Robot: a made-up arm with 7 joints. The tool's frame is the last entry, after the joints. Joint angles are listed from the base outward. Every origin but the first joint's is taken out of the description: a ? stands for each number. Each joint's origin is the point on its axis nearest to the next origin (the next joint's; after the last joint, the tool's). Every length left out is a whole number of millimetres.
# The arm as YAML. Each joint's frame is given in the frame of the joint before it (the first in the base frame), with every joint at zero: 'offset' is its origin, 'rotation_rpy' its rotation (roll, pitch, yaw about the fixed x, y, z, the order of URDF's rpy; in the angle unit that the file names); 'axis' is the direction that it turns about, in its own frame. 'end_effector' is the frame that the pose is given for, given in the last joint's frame.
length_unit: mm
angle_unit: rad
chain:
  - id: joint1
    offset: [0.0, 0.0, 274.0]
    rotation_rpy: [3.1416, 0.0, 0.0]
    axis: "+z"
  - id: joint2
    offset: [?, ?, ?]
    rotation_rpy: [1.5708, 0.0, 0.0]
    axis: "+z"
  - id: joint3
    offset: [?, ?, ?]
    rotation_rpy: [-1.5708, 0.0, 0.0]
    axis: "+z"
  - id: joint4
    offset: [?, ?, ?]
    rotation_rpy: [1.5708, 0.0, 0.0]
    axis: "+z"
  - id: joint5
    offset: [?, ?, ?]
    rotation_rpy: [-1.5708, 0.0, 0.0]
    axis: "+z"
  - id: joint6
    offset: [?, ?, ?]
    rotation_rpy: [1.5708, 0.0, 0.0]
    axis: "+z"
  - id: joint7
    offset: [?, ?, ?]
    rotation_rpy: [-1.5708, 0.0, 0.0]
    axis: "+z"
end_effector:
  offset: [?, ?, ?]
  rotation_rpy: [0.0, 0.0, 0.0]
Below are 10 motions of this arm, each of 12 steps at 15 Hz.
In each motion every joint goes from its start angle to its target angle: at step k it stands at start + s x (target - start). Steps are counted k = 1, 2, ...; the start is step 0. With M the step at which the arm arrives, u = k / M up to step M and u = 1 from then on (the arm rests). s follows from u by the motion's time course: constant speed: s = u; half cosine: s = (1 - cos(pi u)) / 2; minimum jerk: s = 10 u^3 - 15 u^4 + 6 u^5.
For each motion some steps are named. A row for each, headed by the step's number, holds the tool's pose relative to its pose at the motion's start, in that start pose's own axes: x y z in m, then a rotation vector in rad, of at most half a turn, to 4 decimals.
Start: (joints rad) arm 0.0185 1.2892 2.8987 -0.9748 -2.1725 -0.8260 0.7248
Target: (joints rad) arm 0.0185 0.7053 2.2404 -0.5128 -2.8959 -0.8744 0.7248
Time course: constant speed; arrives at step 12
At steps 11, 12:
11: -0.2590 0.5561 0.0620 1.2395 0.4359 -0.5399
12: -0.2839 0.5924 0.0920 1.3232 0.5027 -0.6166

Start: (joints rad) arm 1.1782 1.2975 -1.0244 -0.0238 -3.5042 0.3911 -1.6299
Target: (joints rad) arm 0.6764 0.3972 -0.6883 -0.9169 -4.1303 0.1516 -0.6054
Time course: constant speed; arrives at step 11
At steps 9, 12:
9: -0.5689 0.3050 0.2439 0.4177 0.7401 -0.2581
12: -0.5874 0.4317 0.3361 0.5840 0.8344 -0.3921

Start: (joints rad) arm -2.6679 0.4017 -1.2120 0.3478 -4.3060 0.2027 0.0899
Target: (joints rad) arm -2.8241 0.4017 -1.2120 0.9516 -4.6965 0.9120 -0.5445
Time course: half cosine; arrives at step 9
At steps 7, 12:
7: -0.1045 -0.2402 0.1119 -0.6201 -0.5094 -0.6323
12: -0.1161 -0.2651 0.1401 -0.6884 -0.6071 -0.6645

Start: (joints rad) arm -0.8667 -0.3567 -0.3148 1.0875 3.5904 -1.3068 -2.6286
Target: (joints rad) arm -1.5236 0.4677 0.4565 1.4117 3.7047 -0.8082 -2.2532
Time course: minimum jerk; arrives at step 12
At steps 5, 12:
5: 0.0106 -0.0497 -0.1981 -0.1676 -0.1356 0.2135
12: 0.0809 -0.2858 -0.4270 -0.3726 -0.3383 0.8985

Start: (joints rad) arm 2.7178 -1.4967 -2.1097 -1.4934 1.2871 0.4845 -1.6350
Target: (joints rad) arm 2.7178 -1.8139 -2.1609 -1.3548 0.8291 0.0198 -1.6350
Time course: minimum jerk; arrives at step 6
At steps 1, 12:
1: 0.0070 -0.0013 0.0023 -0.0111 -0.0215 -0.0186
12: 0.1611 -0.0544 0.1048 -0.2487 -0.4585 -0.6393

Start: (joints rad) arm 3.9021 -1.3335 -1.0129 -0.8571 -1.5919 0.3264 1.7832
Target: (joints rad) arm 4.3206 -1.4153 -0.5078 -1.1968 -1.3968 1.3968 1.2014
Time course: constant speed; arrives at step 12
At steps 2, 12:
2: -0.0071 -0.0867 -0.0009 -0.2861 0.0309 -0.0405
12: -0.0576 -0.4549 0.1773 -1.7232 -0.1792 -0.1694

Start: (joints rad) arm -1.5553 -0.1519 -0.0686 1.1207 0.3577 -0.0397 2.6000
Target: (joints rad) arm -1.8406 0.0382 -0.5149 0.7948 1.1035 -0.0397 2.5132
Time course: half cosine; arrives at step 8
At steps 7, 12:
7: 0.0333 0.2326 0.0080 0.5201 -0.1911 0.1490
12: 0.0365 0.2392 0.0103 0.5343 -0.2038 0.1502

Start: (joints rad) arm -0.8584 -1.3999 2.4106 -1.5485 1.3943 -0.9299 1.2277
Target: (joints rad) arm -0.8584 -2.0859 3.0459 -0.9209 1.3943 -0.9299 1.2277
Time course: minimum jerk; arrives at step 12
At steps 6, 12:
6: -0.2753 0.0383 0.1387 -0.0341 0.6002 -0.3677
12: -0.4271 0.1794 0.4335 -0.1296 1.2028 -0.7580

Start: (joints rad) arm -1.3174 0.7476 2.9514 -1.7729 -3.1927 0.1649 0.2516
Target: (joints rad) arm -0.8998 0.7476 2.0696 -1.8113 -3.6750 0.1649 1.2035
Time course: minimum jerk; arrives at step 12
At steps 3, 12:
3: -0.0048 -0.0219 0.0038 -0.0714 0.0201 0.0441
12: -0.0701 -0.1806 0.1325 -0.5640 0.4367 0.4550

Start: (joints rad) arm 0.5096 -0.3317 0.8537 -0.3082 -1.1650 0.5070 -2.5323
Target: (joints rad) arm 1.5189 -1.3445 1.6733 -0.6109 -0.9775 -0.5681 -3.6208
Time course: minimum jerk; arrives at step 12
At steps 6, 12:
6: 0.3077 0.3221 0.1198 0.0895 -0.7763 0.5957
12: 0.1678 0.7747 0.3304 1.1225 -1.1264 1.1205

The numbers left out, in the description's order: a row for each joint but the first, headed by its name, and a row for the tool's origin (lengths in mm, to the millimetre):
joint2: 0.0 11.0 0.0
joint3: 0.0 -316.0 0.0
joint4: 0.0 11.0 0.0
joint5: 0.0 -368.0 0.0
joint6: 0.0 0.0 0.0
joint7: 0.0 -106.0 0.0
tool: 0.0 0.0 0.0

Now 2 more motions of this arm.
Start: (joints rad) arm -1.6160 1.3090 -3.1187 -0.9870 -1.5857 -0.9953 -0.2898
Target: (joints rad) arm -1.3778 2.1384 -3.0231 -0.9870 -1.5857 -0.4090 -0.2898
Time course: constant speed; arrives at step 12
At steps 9, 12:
9: 0.2444 -0.3687 0.0733 -0.2148 -0.6527 -0.5087
12: 0.2575 -0.5137 0.1139 -0.3459 -0.8412 -0.6500

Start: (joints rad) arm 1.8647 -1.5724 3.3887 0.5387 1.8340 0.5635 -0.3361
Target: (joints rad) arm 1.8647 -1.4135 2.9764 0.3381 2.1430 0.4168 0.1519
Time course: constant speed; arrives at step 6
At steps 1, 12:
1: -0.0129 0.0324 0.0044 0.0373 0.0487 0.0379
12: -0.0347 0.2072 0.0402 0.2978 0.1826 0.2341

